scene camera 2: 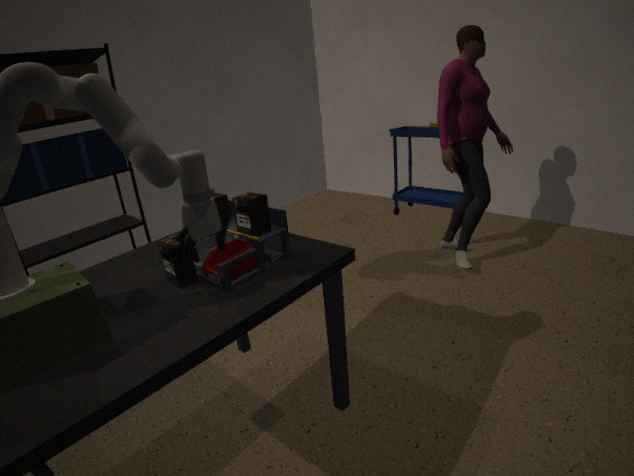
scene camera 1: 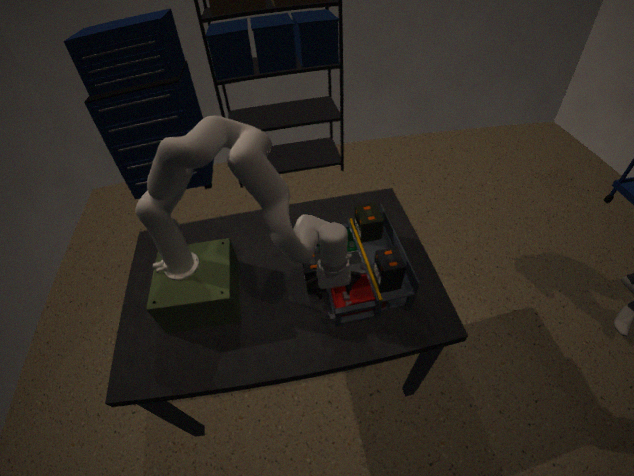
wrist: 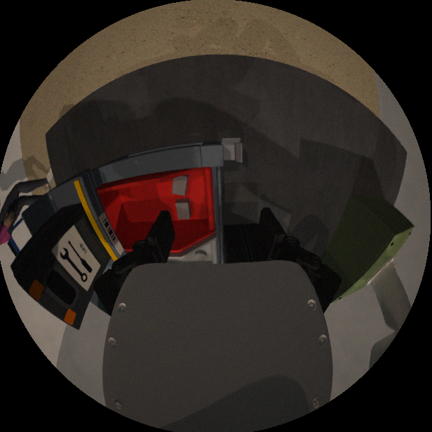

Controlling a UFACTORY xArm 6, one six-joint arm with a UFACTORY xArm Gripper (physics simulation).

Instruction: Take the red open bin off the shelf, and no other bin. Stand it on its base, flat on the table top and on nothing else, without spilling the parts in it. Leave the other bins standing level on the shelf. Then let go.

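Frame: origin at the arm's base, x left, y back, z up, level; metres.
Where they show: gripper, between the fingertips: (scene camera 2: 209,255) (scene camera 1: 333,293); arm's base, origin of its link: (scene camera 2: 11,292) (scene camera 1: 181,266).
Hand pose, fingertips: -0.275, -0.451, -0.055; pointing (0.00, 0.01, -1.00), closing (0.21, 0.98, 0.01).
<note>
Things, the pixels of their top centre, and the offset from my fingertips, as dx, dy, dz. "pt": a spot on its surface instead. Level surfaces: height alone.
- low grey shelf, a spot on its surface: (scene camera 1: 354,317) pt -0.068, -0.045, -0.083
- table top, height of its surface: dz -0.099
- green bin, centre of its top: (scene camera 1: 342,240) +0.213, -0.131, -0.018
- yellow bar, centre of its top: (scene camera 1: 364,254) +0.093, -0.159, +0.013
- dark box, centre of its top: (scene camera 2: 172,242) (scene camera 1: 312,260) +0.130, +0.021, +0.033
The red open bin (scene camera 1: 362,293) (scene camera 2: 239,262) (wrist: 145,212) sits in the front end of the low grey shelf (scene camera 1: 354,317) (wrist: 155,161), which stands on the table top (scene camera 1: 266,343) (scene camera 2: 148,338) (wrist: 280,115). Small grey parts (wrist: 181,197) lie in it. My gripper (scene camera 1: 339,290) (scene camera 2: 205,249) (wrist: 215,221) is open and empty, pointing down at the bin's outer side. In the wrist view one finger overlaps the red interior, the other is outside the shelf rail. The grey-white bin (wrist: 195,252) is beside the red one; the green bin (scene camera 1: 351,240) is largely hidden by the arm.
Two dark boxes (scene camera 1: 390,271) (scene camera 1: 369,222) stand on the shelf beyond the yellow bar (scene camera 1: 364,258) (wrist: 92,215). Another dark box (scene camera 2: 176,261) (wrist: 245,245) stands on the table close to the gripper's outer finger. The green base block (scene camera 1: 204,281) (scene camera 2: 46,322) (wrist: 365,235) carries the arm.
</note>
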